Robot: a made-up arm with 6 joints. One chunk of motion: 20 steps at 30 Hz.
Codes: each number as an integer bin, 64 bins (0 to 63) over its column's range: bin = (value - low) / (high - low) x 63, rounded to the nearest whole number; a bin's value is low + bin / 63 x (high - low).
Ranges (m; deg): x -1.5..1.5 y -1.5..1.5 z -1.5..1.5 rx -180..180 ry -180..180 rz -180..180
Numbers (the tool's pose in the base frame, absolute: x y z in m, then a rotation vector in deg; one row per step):
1: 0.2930 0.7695 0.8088 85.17 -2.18 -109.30
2: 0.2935 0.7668 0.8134 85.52 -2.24 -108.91
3: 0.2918 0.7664 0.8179 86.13 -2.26 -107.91
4: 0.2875 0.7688 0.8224 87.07 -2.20 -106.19
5: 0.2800 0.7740 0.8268 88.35 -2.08 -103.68
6: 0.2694 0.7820 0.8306 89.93 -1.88 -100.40
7: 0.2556 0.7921 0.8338 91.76 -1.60 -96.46
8: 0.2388 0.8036 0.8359 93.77 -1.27 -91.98
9: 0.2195 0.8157 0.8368 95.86 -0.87 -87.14
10: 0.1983 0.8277 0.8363 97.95 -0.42 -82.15
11: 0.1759 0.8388 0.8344 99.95 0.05 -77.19
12: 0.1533 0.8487 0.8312 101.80 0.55 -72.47
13: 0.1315 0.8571 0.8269 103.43 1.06 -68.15
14: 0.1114 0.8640 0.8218 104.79 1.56 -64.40
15: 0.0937 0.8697 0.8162 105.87 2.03 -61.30
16: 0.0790 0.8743 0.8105 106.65 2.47 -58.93
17: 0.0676 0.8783 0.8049 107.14 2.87 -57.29
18: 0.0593 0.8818 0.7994 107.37 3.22 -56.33
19: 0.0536 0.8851 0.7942 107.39 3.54 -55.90
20: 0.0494 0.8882 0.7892 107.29 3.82 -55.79
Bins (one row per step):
1: 38 48 48 46 31 12
2: 38 48 49 46 31 12
3: 38 48 49 47 31 13
4: 38 48 49 47 31 13
5: 37 48 49 47 31 13
6: 37 48 49 47 31 14
7: 37 48 49 48 31 15
8: 37 48 49 48 31 15
9: 36 49 49 48 31 16
10: 36 49 49 49 31 17
11: 35 49 49 49 32 18
12: 35 49 49 49 32 19
13: 34 49 49 50 32 20
14: 34 50 49 50 32 20
15: 33 50 49 50 32 21
16: 33 50 49 50 32 21
17: 33 50 48 50 32 21
18: 33 50 48 50 32 22
19: 33 50 48 50 32 22
20: 33 50 48 50 32 22

